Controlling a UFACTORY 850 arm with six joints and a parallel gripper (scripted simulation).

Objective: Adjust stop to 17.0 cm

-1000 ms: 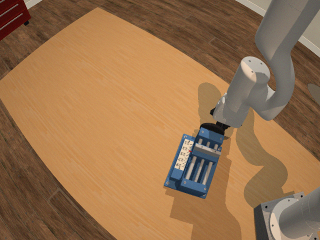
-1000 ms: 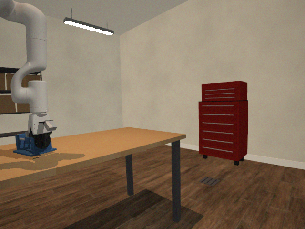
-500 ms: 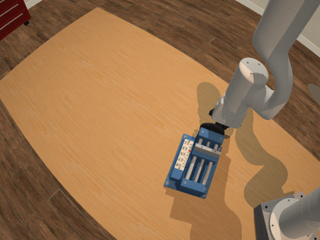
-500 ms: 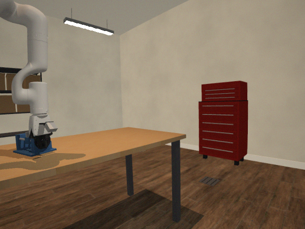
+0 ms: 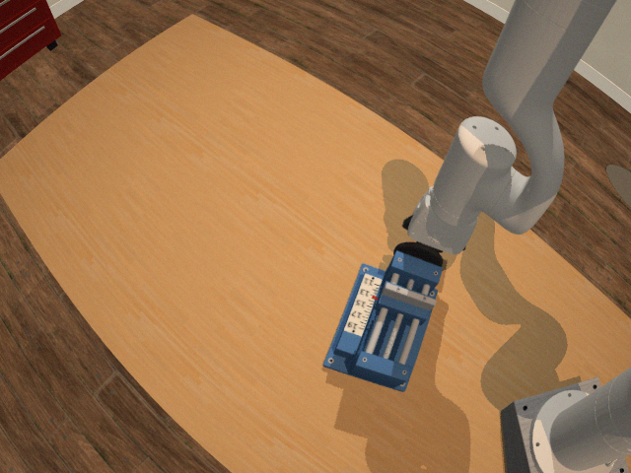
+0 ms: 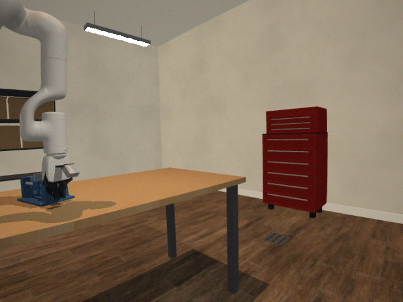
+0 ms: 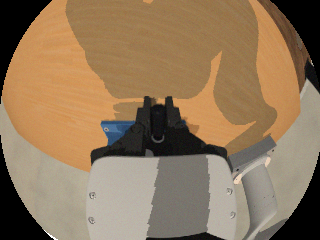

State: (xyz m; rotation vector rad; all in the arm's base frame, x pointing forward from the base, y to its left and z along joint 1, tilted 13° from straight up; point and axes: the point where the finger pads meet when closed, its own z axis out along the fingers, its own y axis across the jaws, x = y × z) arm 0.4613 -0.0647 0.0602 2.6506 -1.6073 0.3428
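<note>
Now: hand 30 mm past the grey stop bar, 120 mm to the right of it and 40 mm below it. Round my hand: black handwheel (10 mm behind, 20 mm to the left, 10 mm above).
</note>
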